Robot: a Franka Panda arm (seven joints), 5 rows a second.
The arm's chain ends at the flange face. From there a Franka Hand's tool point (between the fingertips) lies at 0.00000 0.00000 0.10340 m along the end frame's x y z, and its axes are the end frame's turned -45 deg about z.
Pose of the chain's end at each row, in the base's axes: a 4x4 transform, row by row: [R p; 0 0 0 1], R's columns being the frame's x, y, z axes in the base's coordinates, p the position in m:
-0.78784, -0.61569, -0.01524, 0.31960; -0.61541, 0.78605, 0.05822, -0.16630; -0.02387, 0.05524, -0.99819, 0.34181; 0, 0, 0, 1
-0.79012, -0.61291, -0.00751, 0.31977; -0.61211, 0.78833, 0.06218, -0.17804; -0.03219, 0.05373, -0.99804, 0.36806; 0, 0, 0, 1
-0.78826, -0.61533, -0.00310, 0.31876; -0.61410, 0.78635, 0.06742, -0.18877; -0.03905, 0.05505, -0.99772, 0.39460; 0, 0, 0, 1
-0.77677, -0.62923, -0.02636, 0.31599; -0.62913, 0.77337, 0.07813, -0.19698; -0.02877, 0.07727, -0.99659, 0.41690; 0, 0, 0, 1
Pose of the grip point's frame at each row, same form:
-0.12173, -0.99245, -0.01524, 0.31802; -0.99098, 0.12066, 0.05822, -0.16028; -0.05594, 0.02218, -0.99819, 0.23860; 0, 0, 0, 1
-0.12531, -0.99209, -0.00751, 0.31899; -0.99026, 0.12461, 0.06218, -0.17161; -0.06075, 0.01523, -0.99804, 0.26486; 0, 0, 0, 1
-0.12228, -0.99249, -0.00310, 0.31844; -0.99027, 0.12180, 0.06742, -0.18180; -0.06654, 0.01131, -0.99772, 0.29144; 0, 0, 0, 1
-0.10433, -0.99419, -0.02636, 0.31326; -0.99172, 0.10199, 0.07813, -0.18890; -0.07498, 0.03429, -0.99659, 0.31385; 0, 0, 0, 1

